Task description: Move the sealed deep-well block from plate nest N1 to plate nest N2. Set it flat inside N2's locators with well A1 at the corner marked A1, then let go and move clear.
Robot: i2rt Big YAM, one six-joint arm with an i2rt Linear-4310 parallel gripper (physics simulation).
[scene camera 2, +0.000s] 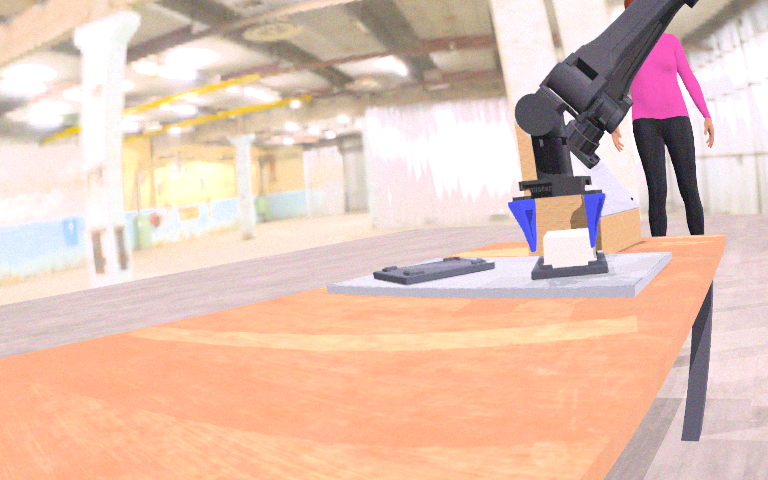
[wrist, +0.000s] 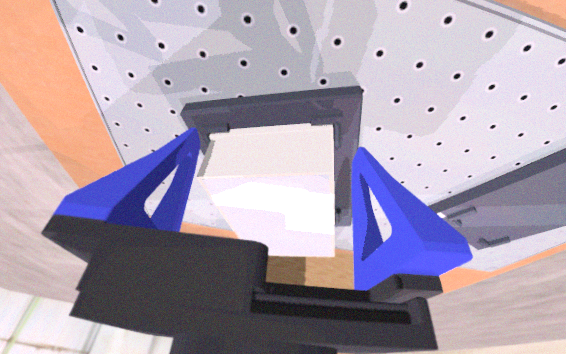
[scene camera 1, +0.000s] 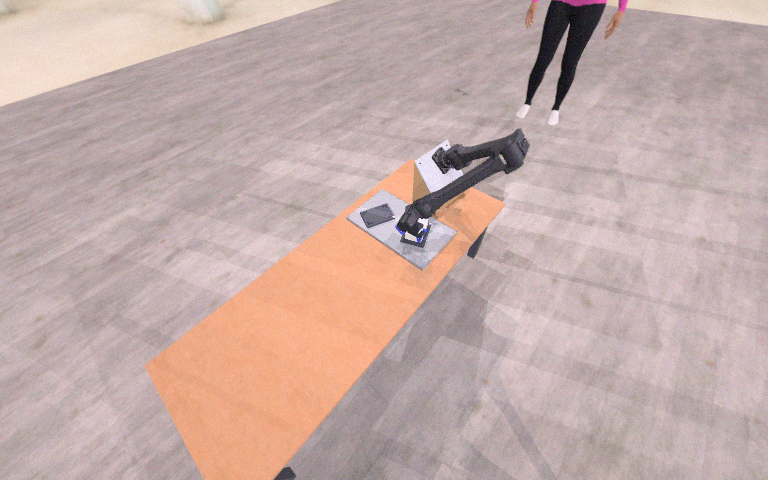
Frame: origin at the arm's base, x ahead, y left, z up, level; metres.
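Where they show: gripper, between the fingertips: (scene camera 2: 563,249) (wrist: 277,144) (scene camera 1: 410,238); arm's base, origin of its link: (scene camera 2: 574,147) (scene camera 1: 441,160).
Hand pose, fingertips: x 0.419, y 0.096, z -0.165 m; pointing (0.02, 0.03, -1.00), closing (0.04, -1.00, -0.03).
Things, the pixels of their top centre, and the offset from my fingertips. Level surfaces: height alone.
- white deep-well block, centre of its top: (wrist: 279,225) (scene camera 2: 569,232) (scene camera 1: 416,226) dx -0.070, dy -0.012, dz +0.016 m
- grey perforated plate, centre of its top: (wrist: 395,190) (scene camera 2: 514,269) (scene camera 1: 399,224) dx -0.069, dy -0.116, dz -0.037 m
- orange table, height of its surface: dz -0.050 m
The white deep-well block (scene camera 2: 568,247) (wrist: 280,200) sits upright in a dark nest (scene camera 1: 413,243) (scene camera 2: 569,272) (wrist: 270,107), apparently N1. The other dark nest (scene camera 1: 377,215) (scene camera 2: 433,270) (wrist: 520,200), apparently N2, holds no block and has low raised locators. My gripper (scene camera 1: 412,233) (scene camera 2: 562,249) (wrist: 277,144) is open and points down over the block. Its blue fingers stand on either side of the block's upper part, with a visible gap to each side in the wrist view. Nest labels and well A1 cannot be read.
Both nests lie on a grey perforated plate (scene camera 1: 436,249) (scene camera 2: 481,291) (wrist: 400,30) on the orange table (scene camera 1: 294,316) (scene camera 2: 339,384). A wooden wedge with a white sloping top (scene camera 1: 433,169) (scene camera 2: 620,232) stands behind, at the arm's base. A person (scene camera 1: 566,45) (scene camera 2: 659,84) stands beyond the table.
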